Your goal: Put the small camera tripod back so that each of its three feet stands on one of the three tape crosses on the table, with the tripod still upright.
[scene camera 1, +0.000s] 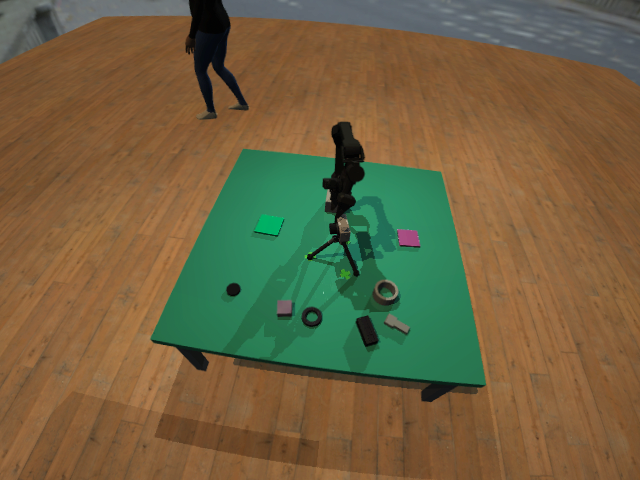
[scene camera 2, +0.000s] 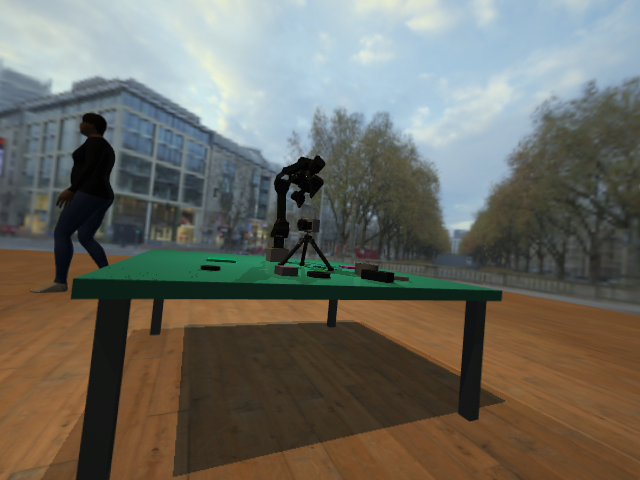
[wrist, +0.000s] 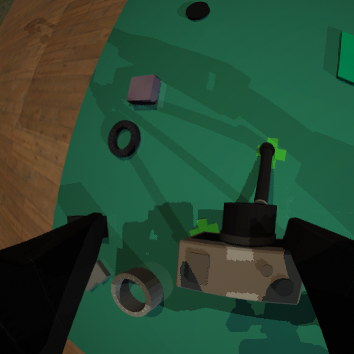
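The small tripod with a beige camera and black lens stands upright. One foot is on the left green cross. Another foot stands to the right of the front cross, off it. The third cross shows partly behind the tripod; whether the third foot is on it is hidden. My gripper is open and empty, above the tripod. In the wrist view the camera shows between the fingers, closer to the right finger.
On the green table are a grey ring, a black ring, a mauve block, a black block, a grey piece, a black disc, a green square and a magenta square.
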